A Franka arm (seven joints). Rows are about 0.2 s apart.
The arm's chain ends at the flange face. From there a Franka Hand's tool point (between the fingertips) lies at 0.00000 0.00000 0.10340 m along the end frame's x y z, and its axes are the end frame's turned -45 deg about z.
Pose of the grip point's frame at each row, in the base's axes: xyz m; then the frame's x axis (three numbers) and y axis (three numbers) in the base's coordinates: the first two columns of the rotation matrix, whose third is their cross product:
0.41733 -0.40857 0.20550 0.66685 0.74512 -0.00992 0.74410 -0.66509 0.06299
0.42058 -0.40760 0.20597 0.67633 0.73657 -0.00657 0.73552 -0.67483 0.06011
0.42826 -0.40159 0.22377 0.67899 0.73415 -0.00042 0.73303 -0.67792 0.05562
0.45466 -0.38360 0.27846 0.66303 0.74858 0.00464 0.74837 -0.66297 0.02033
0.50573 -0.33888 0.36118 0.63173 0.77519 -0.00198 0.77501 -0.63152 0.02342
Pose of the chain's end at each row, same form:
0.41316 -0.40346 0.30869 0.99769 0.05659 0.03753 0.05462 -0.99717 0.05156
0.41646 -0.40290 0.30918 0.99833 0.04366 0.03786 0.04185 -0.99801 0.04715
0.42407 -0.39765 0.32701 0.99845 0.03976 0.03903 0.03821 -0.99848 0.03963
0.45277 -0.38257 0.38184 0.99801 0.06054 0.01766 0.06034 -0.99812 0.01109
0.50398 -0.33719 0.46455 0.99472 0.10159 0.01516 0.10131 -0.99469 0.01796

